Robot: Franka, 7 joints.
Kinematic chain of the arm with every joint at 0, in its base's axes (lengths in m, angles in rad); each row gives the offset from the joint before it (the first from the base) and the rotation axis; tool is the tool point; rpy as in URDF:
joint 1: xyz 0 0 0.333 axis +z
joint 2: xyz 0 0 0 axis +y
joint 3: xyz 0 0 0.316 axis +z
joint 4: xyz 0.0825 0 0 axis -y
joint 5: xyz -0.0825 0 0.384 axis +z
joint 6: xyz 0 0 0 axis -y
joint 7: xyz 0.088 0 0 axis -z
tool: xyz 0 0 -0.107 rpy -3.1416 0 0
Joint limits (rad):
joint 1: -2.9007..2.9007
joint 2: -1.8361..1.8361
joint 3: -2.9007..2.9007
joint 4: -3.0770..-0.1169
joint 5: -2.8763..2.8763
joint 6: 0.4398..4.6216
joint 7: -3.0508..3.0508
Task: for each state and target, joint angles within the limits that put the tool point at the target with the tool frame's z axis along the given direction. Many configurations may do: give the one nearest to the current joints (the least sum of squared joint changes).
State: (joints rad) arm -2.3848 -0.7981 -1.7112 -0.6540 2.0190 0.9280 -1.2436
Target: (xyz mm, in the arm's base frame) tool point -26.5 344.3 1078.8 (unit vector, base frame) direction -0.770 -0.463 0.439
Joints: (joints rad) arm -2.3488 -0.3040 -1.9329 -0.5399 1.7669 1.6390 -1.2436
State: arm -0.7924 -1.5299 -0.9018 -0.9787 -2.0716 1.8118 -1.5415
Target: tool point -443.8 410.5 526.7 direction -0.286 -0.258 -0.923
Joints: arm -1.4952 -1.7954 -0.6834 -1.5830 -1.5340 0.9936 -1.5415
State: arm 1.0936 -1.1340 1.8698 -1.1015 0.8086 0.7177 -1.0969
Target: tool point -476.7 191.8 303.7 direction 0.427 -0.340 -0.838
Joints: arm 0.8157 -1.2440 1.5212 -1.9512 0.9786 1.1323 -1.0969
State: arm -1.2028 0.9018 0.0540 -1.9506 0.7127 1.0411 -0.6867
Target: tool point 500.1 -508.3 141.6 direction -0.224 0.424 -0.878
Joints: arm -0.7466 1.0695 -0.1082 -1.0706 0.2201 1.6452 -0.6867
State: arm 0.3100 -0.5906 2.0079 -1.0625 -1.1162 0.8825 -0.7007
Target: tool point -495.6 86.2 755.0 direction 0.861 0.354 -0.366
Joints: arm 0.4651 -0.6821 2.0763 -0.6626 -0.9216 0.5184 -0.7007
